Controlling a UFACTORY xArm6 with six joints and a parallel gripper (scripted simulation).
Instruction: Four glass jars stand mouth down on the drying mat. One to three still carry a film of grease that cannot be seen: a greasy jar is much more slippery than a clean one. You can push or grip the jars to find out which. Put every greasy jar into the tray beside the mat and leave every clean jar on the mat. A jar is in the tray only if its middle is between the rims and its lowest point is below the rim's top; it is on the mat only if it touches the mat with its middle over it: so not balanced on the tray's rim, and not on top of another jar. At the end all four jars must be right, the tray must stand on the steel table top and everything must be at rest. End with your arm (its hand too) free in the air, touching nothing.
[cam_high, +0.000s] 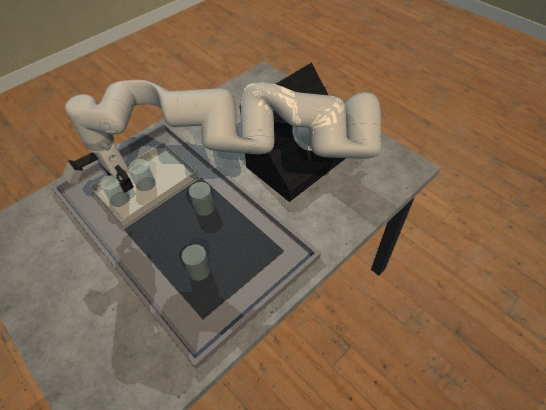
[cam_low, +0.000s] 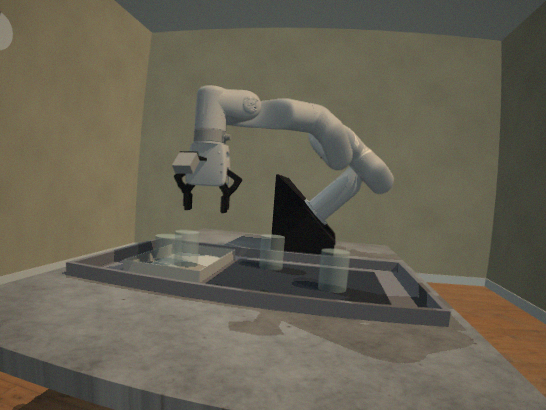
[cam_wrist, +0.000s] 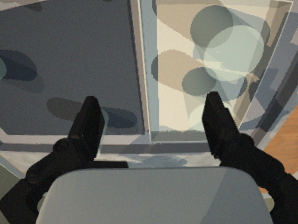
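Right now my hand is 23 cm to the right of the dark mat, 17 cm above it and 11 cm past it. Round my hand: cream tray 16 cm below, 9 cm to the right, 8 cm behind.
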